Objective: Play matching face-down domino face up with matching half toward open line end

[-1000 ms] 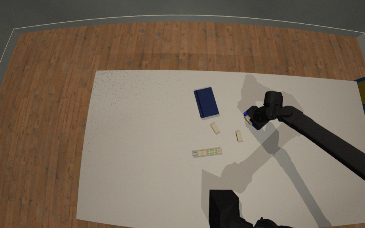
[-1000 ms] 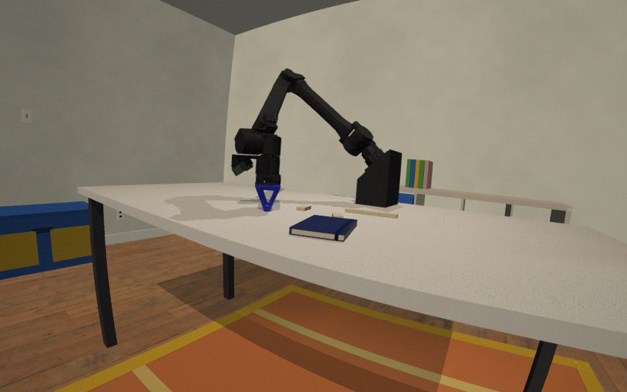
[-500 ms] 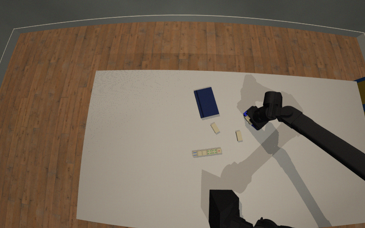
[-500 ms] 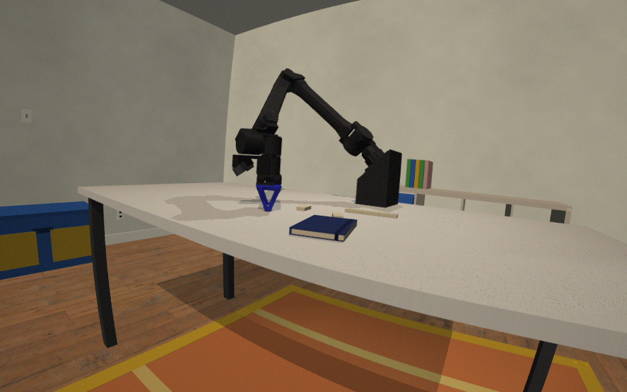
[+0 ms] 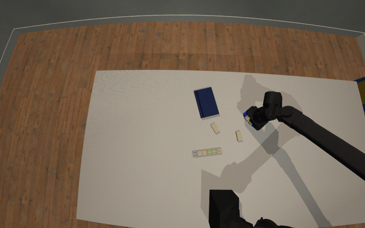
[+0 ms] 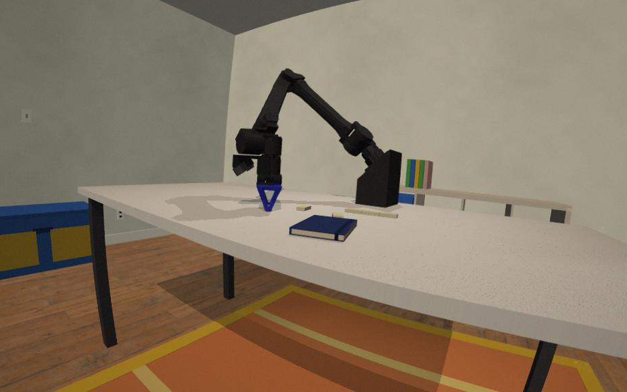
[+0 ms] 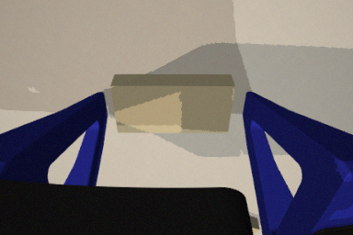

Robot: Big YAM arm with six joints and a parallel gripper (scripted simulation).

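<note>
The domino lies right at my hand. The rest, counted from my hand: dark blue book: 23 cm to the left, 12 cm ahead.
</note>
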